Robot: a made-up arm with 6 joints.
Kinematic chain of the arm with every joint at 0, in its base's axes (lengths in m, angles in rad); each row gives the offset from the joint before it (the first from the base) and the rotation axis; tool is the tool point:
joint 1: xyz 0 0 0.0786 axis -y
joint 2: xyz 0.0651 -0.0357 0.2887 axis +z
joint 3: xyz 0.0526 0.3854 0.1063 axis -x
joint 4: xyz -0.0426 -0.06 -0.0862 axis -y
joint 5: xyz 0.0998 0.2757 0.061 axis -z
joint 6: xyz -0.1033 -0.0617 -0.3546 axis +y
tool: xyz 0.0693 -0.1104 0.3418
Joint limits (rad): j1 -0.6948..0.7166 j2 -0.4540..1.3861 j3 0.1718..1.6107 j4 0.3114..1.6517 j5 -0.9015..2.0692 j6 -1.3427..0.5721
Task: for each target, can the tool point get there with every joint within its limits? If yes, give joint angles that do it. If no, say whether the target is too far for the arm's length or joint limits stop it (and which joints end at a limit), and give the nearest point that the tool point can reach.
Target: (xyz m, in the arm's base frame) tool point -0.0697 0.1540 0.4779
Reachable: yes | joints -0.4064 0.9702 1.4782 1.3260 0.5993 0.2197
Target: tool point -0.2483 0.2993 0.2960
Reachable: yes | joints -0.0606 0.7138 0.4117 1.4207 1.3781 0.1970
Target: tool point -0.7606 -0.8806 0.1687
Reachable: no: joint limits stop it (at a limit: joint 2, joint 3, joint 4, joint 6) | nearest point -0.5607 -0.2025 0.1450 | short by 0.707 m
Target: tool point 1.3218 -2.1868 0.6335
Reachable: no: too far | nearest point 0.2084 -0.2676 0.3884 | short by 2.232 m
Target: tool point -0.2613 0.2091 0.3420
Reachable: yes | joints 0.2151 0.7636 1.2847 0.6399 0.3821 -0.0205
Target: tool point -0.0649 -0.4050 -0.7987
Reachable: no: joint limits stop it (at a limit: joint 1, joint 2, joint 4, joint 6) | nearest point -0.2242 -0.0956 -0.3842 | short by 0.541 m
